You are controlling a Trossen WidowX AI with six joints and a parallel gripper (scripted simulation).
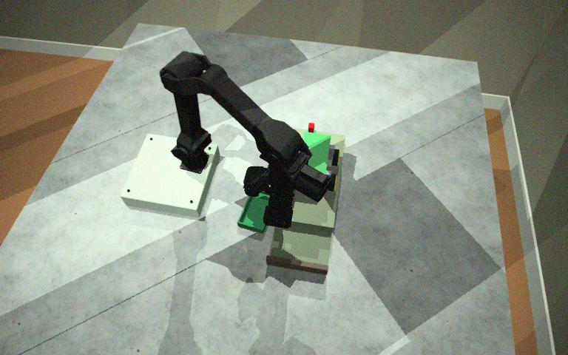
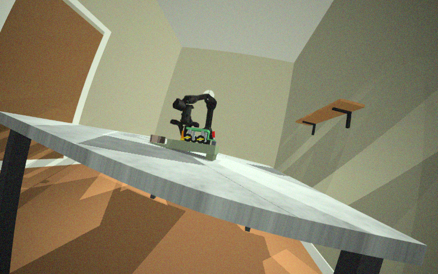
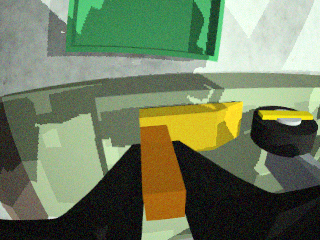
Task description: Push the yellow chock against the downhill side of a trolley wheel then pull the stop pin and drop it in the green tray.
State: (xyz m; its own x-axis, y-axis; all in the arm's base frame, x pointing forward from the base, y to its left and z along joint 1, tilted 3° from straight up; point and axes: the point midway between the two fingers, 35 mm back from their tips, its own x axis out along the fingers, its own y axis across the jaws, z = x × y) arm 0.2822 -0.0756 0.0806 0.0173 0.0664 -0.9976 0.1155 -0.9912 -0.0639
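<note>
Now: the yellow chock 20 mm to the left of my gripper tip and 10 mm below it. Round my gripper tip: brown stop block: 130 mm to the right, 70 mm ahead, 60 mm below; then trolley: 120 mm to the left, 40 mm ahead, 20 mm above; then stop pin: 210 mm to the left, 40 mm above, 10 mm ahead.
</note>
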